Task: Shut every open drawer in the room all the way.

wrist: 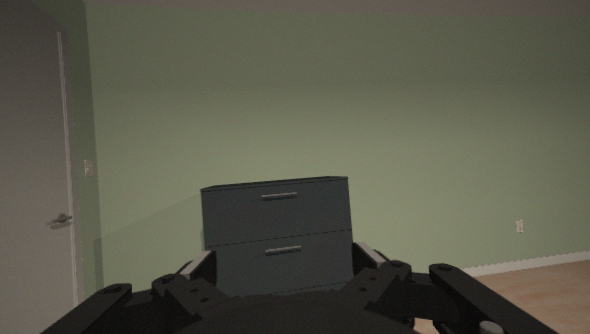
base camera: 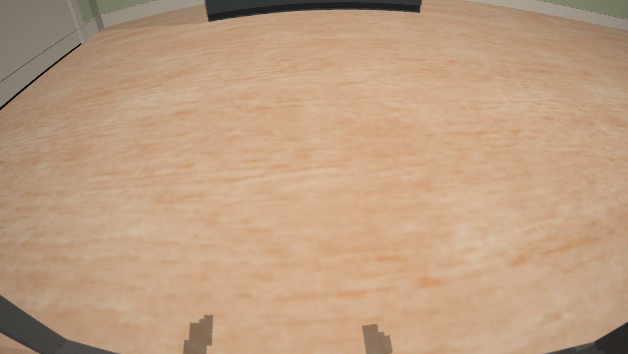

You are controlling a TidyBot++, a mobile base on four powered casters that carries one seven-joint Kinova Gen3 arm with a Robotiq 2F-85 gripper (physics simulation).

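Places are measured from the arm's base along level axes (x left, y back, z up), in centimetres.
Pixels of known places: gripper, fingertip midpoint: (wrist: 285, 261).
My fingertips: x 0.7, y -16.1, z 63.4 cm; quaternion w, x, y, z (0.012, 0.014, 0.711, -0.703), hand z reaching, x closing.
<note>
For each thing: its top centre in the pictures, then the offset to it from my fingertips. "spot": a spot on its surface instead. Level surfaces: height alone.
- silver bar handle, surface spot: (wrist: 279, 196) spot: dx +2.8, dy -131.2, dz -9.0 cm
- like handle, surface spot: (wrist: 283, 250) spot: dx +2.8, dy -131.3, dz -42.1 cm
- lever handle, surface spot: (wrist: 61, 219) spot: dx +122.9, dy -124.5, dz -10.7 cm
- Wood floor, its level: dz -103.1 cm
A dark grey cabinet (base camera: 314, 7) (wrist: 275, 215) stands against the green wall. In the wrist view it has an upper drawer front (wrist: 235, 215) with a silver bar handle (wrist: 279, 196) and a lower drawer front (wrist: 320, 265) with a like handle (wrist: 283, 250). Both fronts look flush with the cabinet. Its lower part is hidden behind my gripper in the wrist view; in the base view its bottom edge shows at the top. My gripper (wrist: 285, 261) is open, with nothing between the fingers, some distance in front of the cabinet.
A grey door (wrist: 30, 175) (base camera: 35, 35) with a lever handle (wrist: 61, 219) is at the left. The green wall (wrist: 425, 150) runs behind the cabinet, with a white baseboard (wrist: 530, 263) at the right. Wood floor (base camera: 320, 150) lies between my base and the cabinet.
</note>
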